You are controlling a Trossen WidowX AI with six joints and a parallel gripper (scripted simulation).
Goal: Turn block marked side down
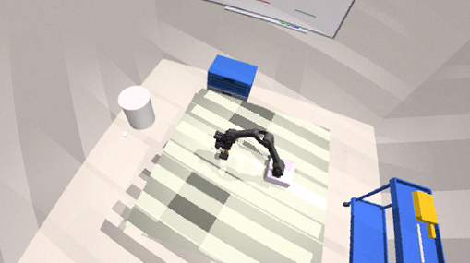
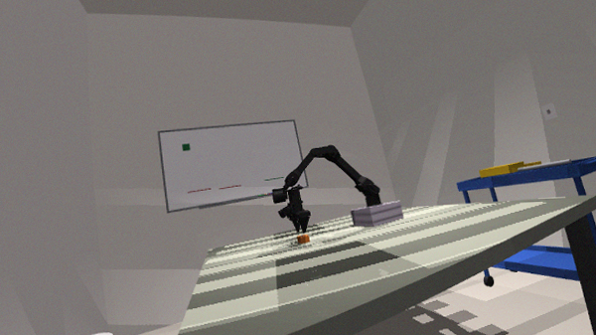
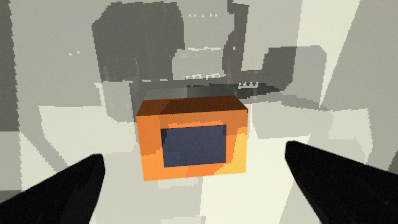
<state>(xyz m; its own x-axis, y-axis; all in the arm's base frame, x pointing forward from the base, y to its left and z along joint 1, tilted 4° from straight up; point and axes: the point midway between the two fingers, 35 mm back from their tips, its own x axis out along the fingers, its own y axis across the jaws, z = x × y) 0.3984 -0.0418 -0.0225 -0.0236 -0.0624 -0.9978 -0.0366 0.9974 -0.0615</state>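
My gripper tip is 2 cm above the orange block.
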